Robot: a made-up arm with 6 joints. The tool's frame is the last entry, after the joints.
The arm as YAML. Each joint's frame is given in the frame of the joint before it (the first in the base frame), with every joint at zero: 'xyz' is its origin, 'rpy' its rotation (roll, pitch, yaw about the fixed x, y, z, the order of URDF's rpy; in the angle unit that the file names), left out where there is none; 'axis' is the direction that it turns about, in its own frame. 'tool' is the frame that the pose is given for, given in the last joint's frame.
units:
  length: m
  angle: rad
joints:
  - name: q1
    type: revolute
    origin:
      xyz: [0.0, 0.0, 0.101]
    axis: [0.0, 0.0, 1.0]
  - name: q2
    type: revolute
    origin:
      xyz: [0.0, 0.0, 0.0]
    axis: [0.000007, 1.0, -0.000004]
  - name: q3
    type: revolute
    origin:
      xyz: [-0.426, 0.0, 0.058]
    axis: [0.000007, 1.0, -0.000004]
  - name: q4
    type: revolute
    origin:
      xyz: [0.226, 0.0, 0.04]
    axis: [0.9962, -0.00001, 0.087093]
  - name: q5
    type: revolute
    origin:
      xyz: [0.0, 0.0, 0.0]
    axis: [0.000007, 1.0, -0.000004]
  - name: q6
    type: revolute
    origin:
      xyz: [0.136, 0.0, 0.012]
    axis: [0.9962, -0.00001, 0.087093]
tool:
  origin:
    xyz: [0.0, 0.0, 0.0]
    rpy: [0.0, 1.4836, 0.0]
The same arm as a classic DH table. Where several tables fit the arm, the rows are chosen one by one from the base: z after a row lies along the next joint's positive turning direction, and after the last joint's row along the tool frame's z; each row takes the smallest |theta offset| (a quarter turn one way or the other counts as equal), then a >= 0, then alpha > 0; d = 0 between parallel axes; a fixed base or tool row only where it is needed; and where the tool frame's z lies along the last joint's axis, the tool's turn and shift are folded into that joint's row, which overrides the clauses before.
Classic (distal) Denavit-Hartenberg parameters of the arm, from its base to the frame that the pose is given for. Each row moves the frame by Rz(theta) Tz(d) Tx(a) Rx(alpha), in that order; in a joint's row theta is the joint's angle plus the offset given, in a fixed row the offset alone. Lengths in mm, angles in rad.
q1: theta0 0, d 101, a 0, alpha -1.5708
q2: theta0 0.1353, d 0, a -429.9, alpha 0
q3: theta0 1.3483, d 0, a -20.2, alpha 1.5708
q4: theta0 0, d 228.6, a 0, alpha -1.5708
q5: theta0 0, d 0, a -0.1, alpha 1.5708
q6: theta0 0, d 136.5, a 0, alpha 0

